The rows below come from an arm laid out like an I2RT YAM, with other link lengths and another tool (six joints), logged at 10 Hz.
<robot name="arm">
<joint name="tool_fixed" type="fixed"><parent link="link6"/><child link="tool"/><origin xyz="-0.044 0.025 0.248" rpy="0 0.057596 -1.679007"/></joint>
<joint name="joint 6" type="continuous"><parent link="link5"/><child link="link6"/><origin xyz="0.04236 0 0.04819" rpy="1.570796 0 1.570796"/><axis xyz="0 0 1"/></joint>
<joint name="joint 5" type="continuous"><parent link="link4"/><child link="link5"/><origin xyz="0.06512 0.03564 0.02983" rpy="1.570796 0 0"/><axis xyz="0 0 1"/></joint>
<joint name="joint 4" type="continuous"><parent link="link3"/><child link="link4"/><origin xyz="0.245 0.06 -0.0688"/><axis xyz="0 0 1"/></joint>
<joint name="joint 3" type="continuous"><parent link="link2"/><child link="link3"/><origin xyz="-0.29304 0 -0.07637" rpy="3.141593 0 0"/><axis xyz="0 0 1"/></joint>
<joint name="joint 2" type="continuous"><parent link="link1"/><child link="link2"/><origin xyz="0.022 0.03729 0.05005" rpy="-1.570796 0 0"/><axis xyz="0 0 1"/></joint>
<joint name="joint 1" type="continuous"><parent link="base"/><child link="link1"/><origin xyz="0 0 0.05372"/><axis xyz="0 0 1"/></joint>
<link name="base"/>
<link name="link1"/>
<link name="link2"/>
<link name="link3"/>
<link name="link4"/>
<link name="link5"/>
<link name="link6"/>
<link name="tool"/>
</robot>
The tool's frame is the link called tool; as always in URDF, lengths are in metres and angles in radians. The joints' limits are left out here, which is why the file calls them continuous.
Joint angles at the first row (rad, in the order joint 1, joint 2, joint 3, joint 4, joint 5, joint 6):
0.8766, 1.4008, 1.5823, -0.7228, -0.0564, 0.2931
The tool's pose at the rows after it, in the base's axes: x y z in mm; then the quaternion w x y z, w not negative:
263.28 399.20 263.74 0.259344 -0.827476 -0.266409 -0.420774
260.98 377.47 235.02 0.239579 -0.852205 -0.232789 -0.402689
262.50 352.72 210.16 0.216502 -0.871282 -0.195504 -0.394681
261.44 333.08 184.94 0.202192 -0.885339 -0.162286 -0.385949
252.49 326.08 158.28 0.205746 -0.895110 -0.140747 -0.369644
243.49 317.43 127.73 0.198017 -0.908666 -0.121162 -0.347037
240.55 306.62 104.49 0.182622 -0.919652 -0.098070 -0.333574
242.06 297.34 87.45 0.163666 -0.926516 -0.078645 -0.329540
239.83 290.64 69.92 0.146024 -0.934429 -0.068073 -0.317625
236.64 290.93 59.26 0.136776 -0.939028 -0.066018 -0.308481
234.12 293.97 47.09 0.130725 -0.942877 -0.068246 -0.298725
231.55 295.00 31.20 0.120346 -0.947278 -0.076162 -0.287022
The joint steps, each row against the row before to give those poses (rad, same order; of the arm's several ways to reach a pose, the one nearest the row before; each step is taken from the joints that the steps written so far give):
0.0096, -0.0557, -0.1127, 0.0056, 0.0612, 0.0681
0.0042, -0.0437, -0.0885, -0.0144, 0.0491, 0.0694
0.0022, -0.0496, -0.0909, -0.0044, 0.0610, 0.0672
0.0001, -0.0460, -0.0997, 0.0167, 0.0390, 0.0639
0.0038, -0.0354, -0.1081, 0.0456, -0.0042, 0.0577
0.0082, -0.0105, -0.0834, 0.0203, 0.0043, 0.0577
0.0112, -0.0006, -0.0549, 0.0061, 0.0279, 0.0582
0.0175, 0.0102, -0.0343, 0.0050, 0.0440, 0.0499
0.0111, 0.0239, -0.0197, -0.0056, 0.0200, 0.0356
0.0153, 0.0265, -0.0042, -0.0012, 0.0089, 0.0224
0.0081, 0.0337, -0.0083, 0.0164, -0.0031, 0.0088
0.0015, 0.0412, -0.0107, 0.0194, -0.0068, -0.0074

